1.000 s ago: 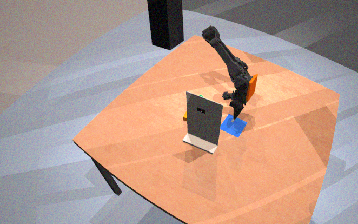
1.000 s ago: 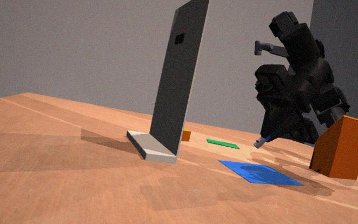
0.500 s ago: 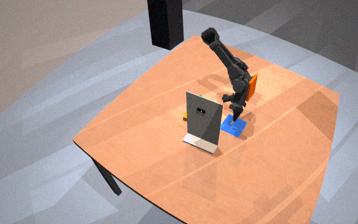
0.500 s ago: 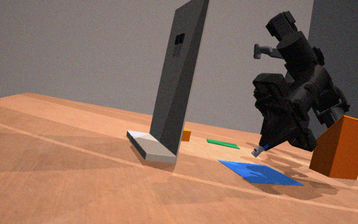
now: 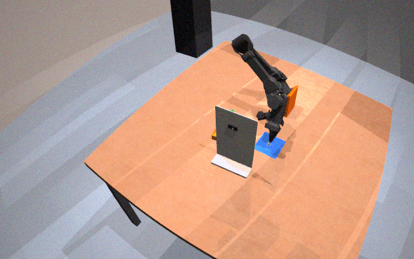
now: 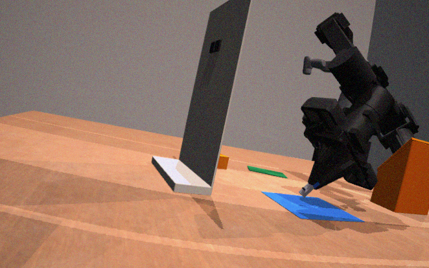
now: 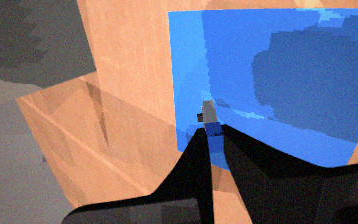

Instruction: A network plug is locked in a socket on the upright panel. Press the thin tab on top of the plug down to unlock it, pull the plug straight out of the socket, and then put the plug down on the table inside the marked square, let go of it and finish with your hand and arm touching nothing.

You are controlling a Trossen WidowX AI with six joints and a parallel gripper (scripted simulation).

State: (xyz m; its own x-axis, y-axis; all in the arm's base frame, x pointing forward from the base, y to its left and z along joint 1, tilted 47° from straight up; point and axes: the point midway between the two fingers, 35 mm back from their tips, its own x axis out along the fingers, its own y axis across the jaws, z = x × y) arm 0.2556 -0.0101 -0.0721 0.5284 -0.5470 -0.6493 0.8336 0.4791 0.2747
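Now: gripper tip 3 cm above the blue marked square and 1 cm past it. Round my gripper tip: grey upright panel 17 cm ahead, 10 cm to the right, 10 cm above; then small orange cube 23 cm to the right, 8 cm ahead, 2 cm below; then blue network plug right at my gripper tip.
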